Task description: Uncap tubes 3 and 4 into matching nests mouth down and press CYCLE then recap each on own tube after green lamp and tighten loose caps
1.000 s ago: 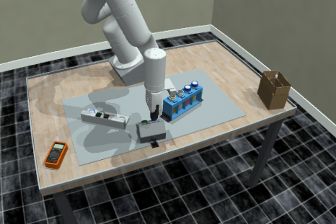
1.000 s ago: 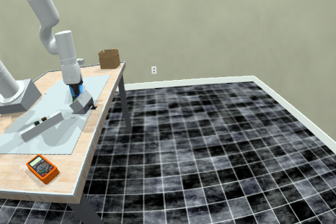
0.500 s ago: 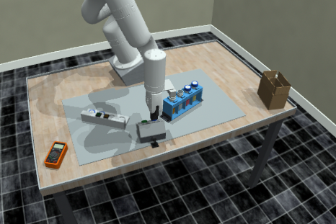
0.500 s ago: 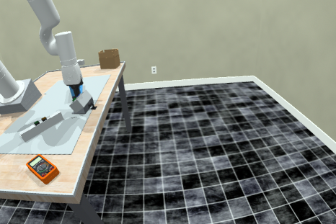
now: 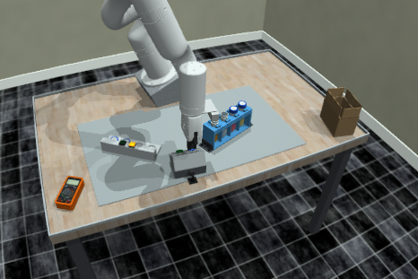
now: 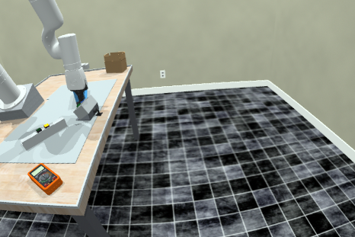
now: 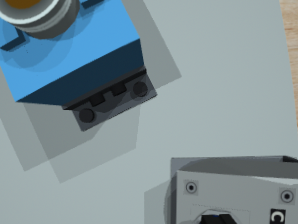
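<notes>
Right now my hand is 20 mm above the blue key. Round my hand: green key: 40 mm to the right, 20 mm below; blue-and-white cap: 250 mm to the right, 200 mm behind, 70 mm below; key housing: 30 mm below, 20 mm to the right, 20 mm ahead.
</notes>
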